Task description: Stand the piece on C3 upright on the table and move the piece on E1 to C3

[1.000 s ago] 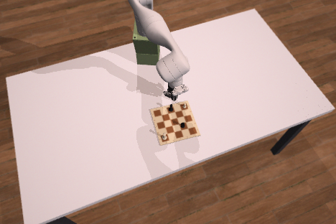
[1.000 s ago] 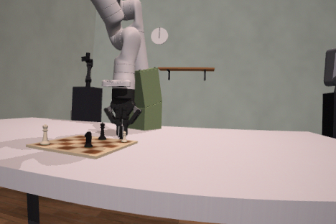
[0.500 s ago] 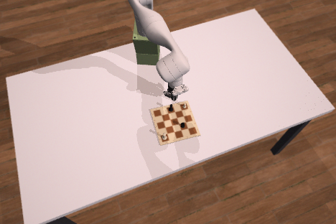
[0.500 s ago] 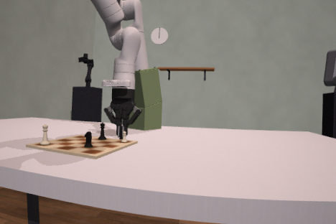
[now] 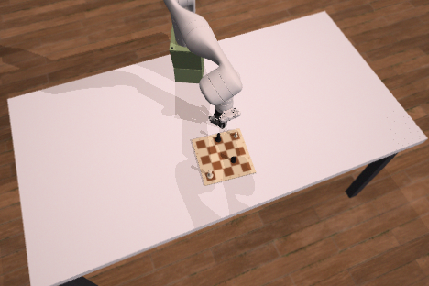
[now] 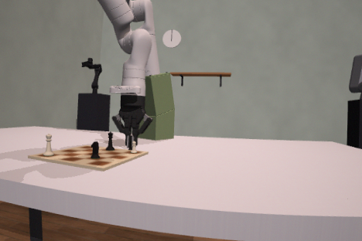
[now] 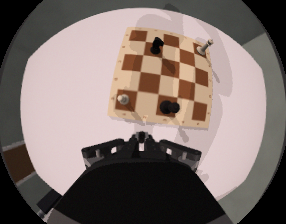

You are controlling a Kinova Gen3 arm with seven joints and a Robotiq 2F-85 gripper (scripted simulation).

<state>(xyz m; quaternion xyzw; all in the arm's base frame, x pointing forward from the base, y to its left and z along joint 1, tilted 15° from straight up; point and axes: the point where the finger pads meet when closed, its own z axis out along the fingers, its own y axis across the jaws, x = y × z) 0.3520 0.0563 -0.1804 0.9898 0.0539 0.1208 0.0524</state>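
Right now my hand is 10 mm above the black pawn. From my hand the other things lie so: white pawn 60 mm ahead, 40 mm to the left, 10 mm below; then black piece 60 mm ahead, 40 mm to the right, 10 mm above; then chessboard 140 mm ahead, 40 mm to the right, 20 mm below.
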